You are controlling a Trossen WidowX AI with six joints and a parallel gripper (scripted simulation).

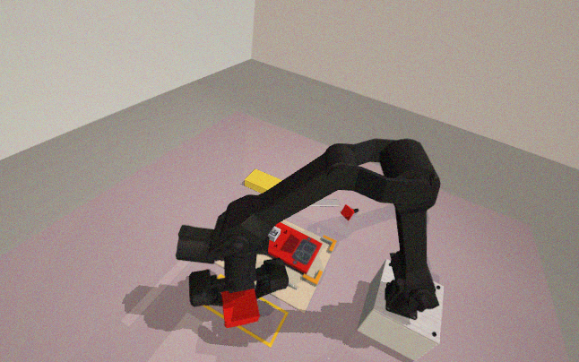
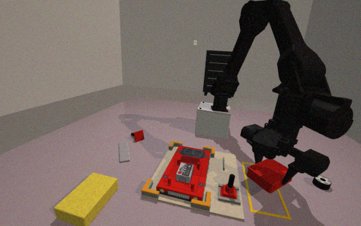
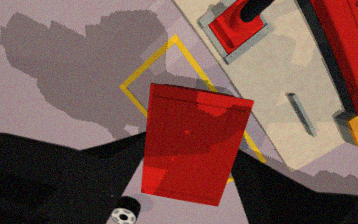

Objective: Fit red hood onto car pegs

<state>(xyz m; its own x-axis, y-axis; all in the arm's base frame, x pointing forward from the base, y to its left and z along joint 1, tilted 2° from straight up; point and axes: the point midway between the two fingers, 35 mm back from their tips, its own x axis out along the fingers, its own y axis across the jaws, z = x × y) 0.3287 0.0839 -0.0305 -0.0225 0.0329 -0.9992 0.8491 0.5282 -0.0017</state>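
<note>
The grey engine block is 21 cm to the right of my gripper tip and 2 cm below it. The rest, counted from my gripper tip: black-knobbed stand 4 cm ahead, 11 cm to the right, 1 cm below; red hood 1 cm above; black wheel 2 cm behind, 17 cm to the left, 3 cm below.
</note>
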